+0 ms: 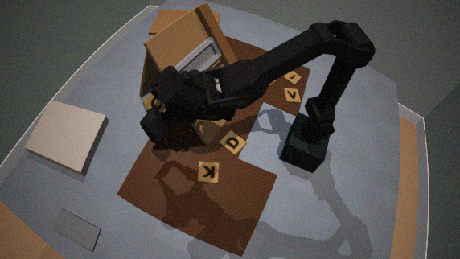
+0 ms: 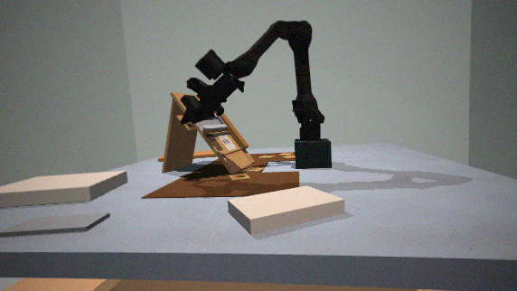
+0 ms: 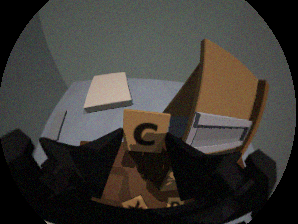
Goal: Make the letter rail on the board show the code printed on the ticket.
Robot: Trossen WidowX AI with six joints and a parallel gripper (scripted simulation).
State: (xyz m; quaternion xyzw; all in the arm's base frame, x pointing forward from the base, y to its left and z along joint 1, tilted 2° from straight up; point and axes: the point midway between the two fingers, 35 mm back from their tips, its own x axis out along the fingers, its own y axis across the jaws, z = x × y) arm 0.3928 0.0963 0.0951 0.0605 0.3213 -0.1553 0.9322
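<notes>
Now: the white ticket 110 mm behind my gripper tip, 160 mm to the right of it and 80 mm below it. The rest, counted from my gripper tip: thin grey plate 170 mm ahead, 360 mm to the left, 170 mm below; brown mat 220 mm behind, 130 mm to the right, 180 mm below; beige block 340 mm ahead, 90 mm to the left, 160 mm below.
</notes>
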